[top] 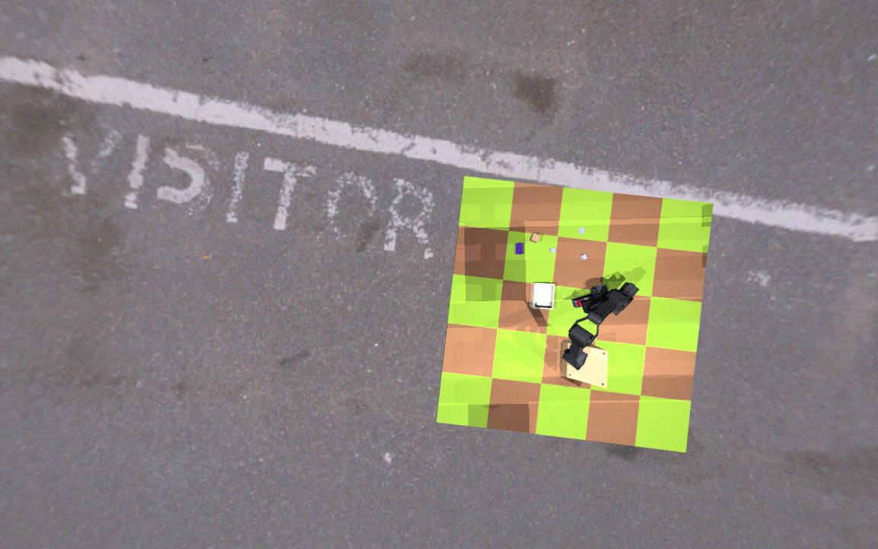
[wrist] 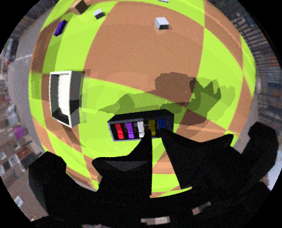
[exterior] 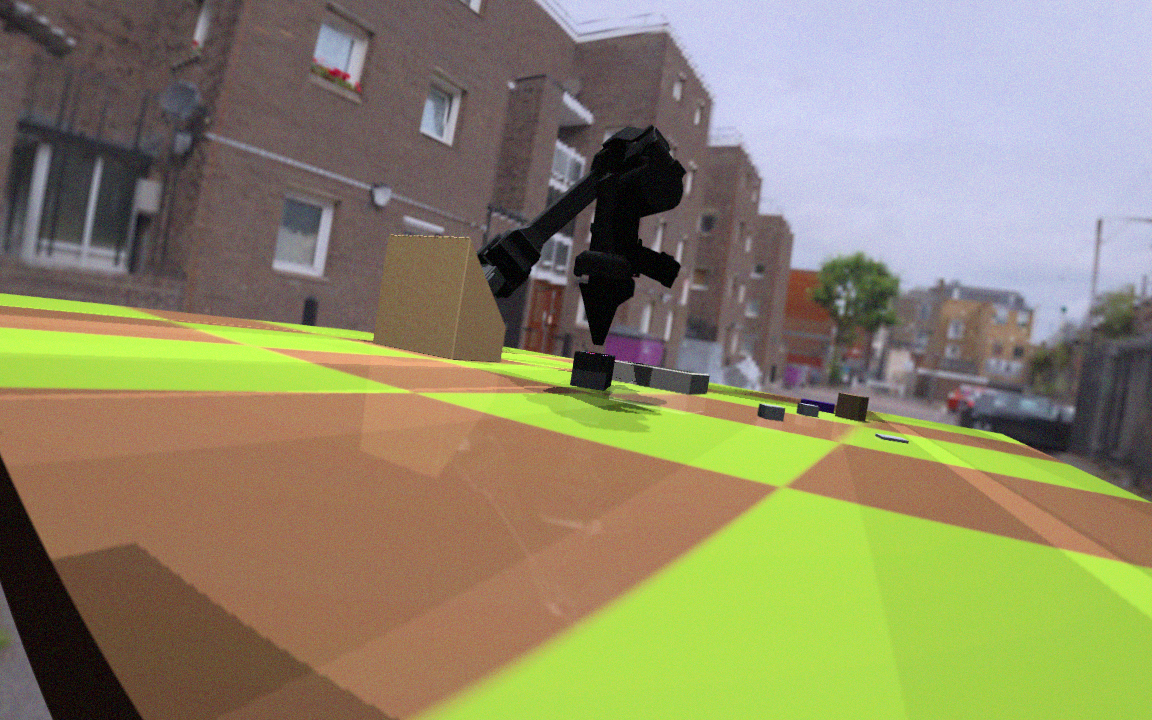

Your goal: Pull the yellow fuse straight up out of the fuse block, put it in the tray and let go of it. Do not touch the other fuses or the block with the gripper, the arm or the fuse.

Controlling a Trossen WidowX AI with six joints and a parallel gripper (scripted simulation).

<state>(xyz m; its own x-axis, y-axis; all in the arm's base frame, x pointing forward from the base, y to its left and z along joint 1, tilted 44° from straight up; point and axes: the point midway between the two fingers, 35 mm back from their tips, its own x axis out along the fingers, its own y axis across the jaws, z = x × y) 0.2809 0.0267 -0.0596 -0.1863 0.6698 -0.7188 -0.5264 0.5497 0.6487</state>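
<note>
Right now my gripper tip is 30 mm above the yellow fuse. From my gripper tip the other things lie so: tray (40 mm behind, 230 mm to the left, 50 mm below).
</note>
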